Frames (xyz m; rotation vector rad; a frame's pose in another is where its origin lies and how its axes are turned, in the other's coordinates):
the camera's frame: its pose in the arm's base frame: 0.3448 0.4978 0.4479 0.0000 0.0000 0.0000
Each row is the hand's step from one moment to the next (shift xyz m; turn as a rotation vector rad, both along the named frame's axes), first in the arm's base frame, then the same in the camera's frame.
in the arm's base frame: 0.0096 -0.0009 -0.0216 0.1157 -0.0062 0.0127
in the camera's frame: 0.0096 -0.0009 -0.0216 0.1157 -0.0062 0.0127
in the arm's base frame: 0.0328 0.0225 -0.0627 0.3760 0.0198 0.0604
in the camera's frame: 0.0328 0.0225 -0.0627 0.3760 0.0198 0.0604
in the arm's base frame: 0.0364 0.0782 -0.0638 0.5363 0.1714 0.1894
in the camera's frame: 0.0364 0.0782 -0.0638 0.5363 0.1714 0.1894
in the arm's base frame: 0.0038 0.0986 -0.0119 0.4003 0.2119 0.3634
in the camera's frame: 0.0038 0.0986 -0.0119 0.4003 0.2119 0.3634
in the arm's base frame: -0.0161 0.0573 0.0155 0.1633 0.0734 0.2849
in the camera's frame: -0.0161 0.0573 0.0155 0.1633 0.0734 0.2849
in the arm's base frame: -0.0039 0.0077 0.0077 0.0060 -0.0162 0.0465
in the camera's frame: -0.0039 0.0077 0.0077 0.0060 -0.0162 0.0465
